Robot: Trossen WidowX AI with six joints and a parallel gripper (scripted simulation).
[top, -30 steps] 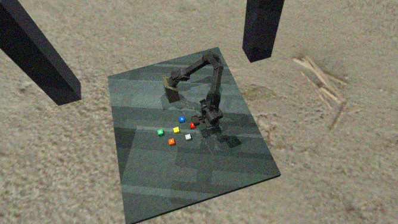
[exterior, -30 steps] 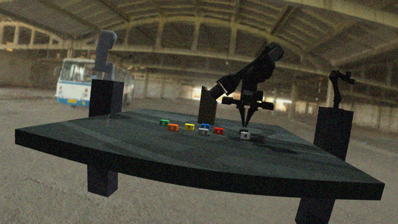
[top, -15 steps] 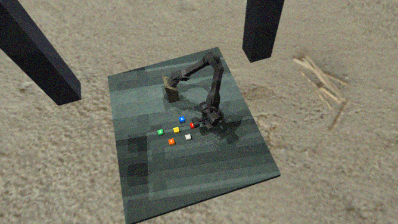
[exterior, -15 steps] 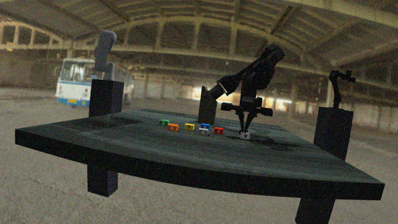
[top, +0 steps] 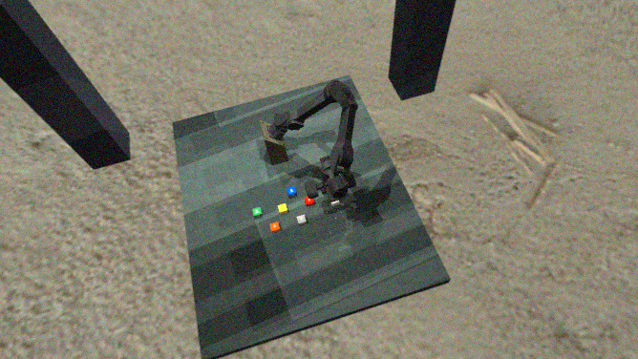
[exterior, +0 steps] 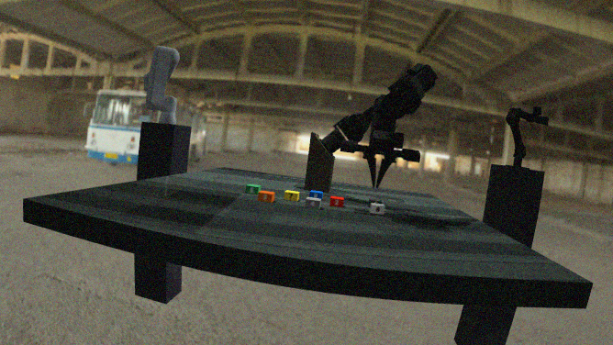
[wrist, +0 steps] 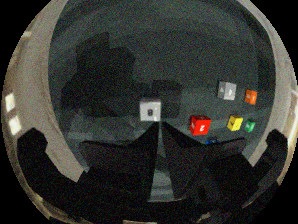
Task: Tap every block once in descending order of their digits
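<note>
The white block lies 1 cm to the left of my gripper tip and 5 cm below it. From my gripper tip the other things lie so: grey block 4 cm ahead, 14 cm to the right, 5 cm below; then black block 8 cm behind, 1 cm to the left, 5 cm below; then red block 3 cm behind, 9 cm to the right, 5 cm below.
</note>
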